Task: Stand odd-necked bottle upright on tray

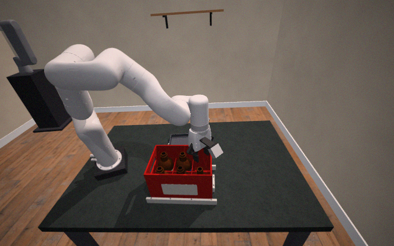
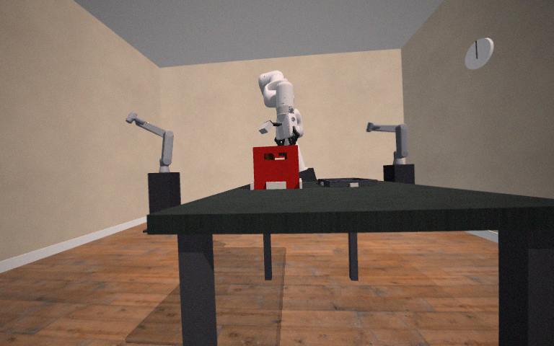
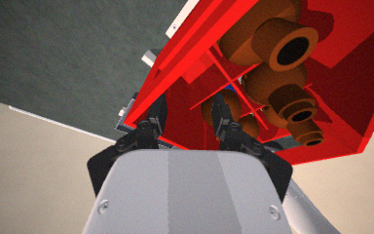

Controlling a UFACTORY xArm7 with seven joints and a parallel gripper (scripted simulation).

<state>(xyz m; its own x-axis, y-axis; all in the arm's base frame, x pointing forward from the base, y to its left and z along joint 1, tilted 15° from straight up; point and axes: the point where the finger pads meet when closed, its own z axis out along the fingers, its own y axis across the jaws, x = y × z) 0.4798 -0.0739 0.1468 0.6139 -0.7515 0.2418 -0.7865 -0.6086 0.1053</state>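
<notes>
Now: hand 9 cm past the crate, 3 cm to the left of it and 7 cm above it. The rest, counted from my hand: tray 6 cm behind, 26 cm to the left, 15 cm below.
</notes>
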